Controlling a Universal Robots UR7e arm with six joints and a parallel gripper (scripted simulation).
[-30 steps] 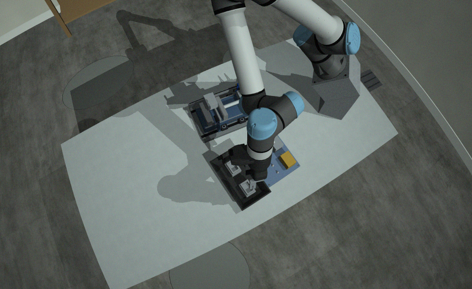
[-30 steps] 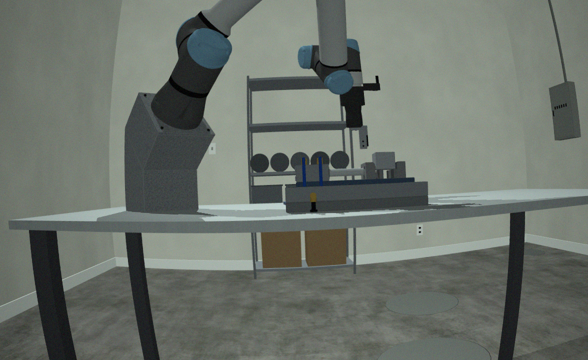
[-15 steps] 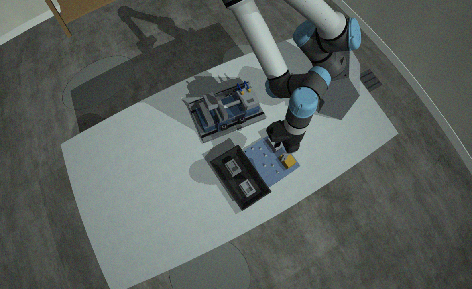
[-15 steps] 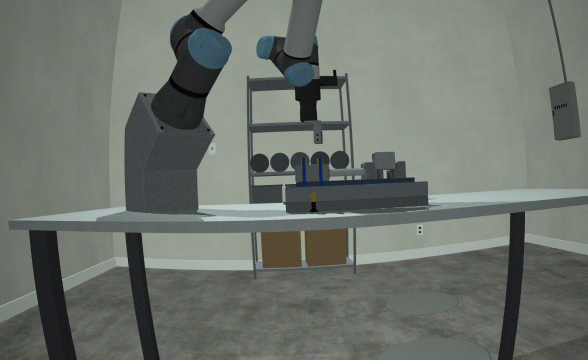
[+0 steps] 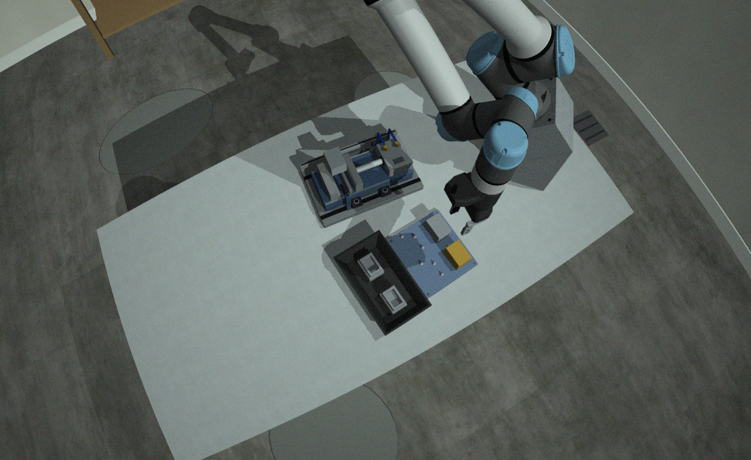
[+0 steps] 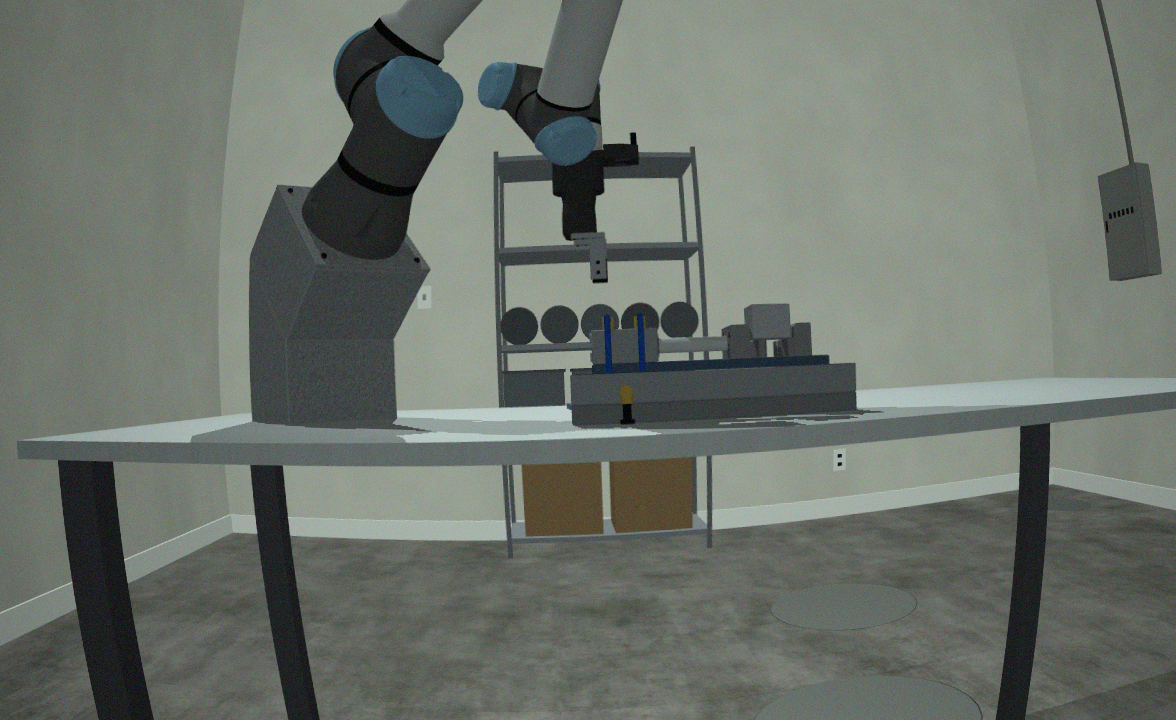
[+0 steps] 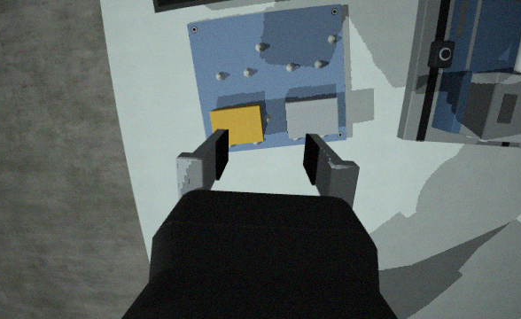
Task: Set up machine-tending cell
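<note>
Now: the brass blank 1 cm behind my hand, 4 cm to the left of it and 17 cm below it. Also, from my hand: vise: 11 cm ahead, 28 cm to the right, 16 cm below; piston rod: 8 cm ahead, 28 cm to the right, 12 cm below; hose block: 1 cm ahead, 27 cm to the right, 12 cm below.
</note>
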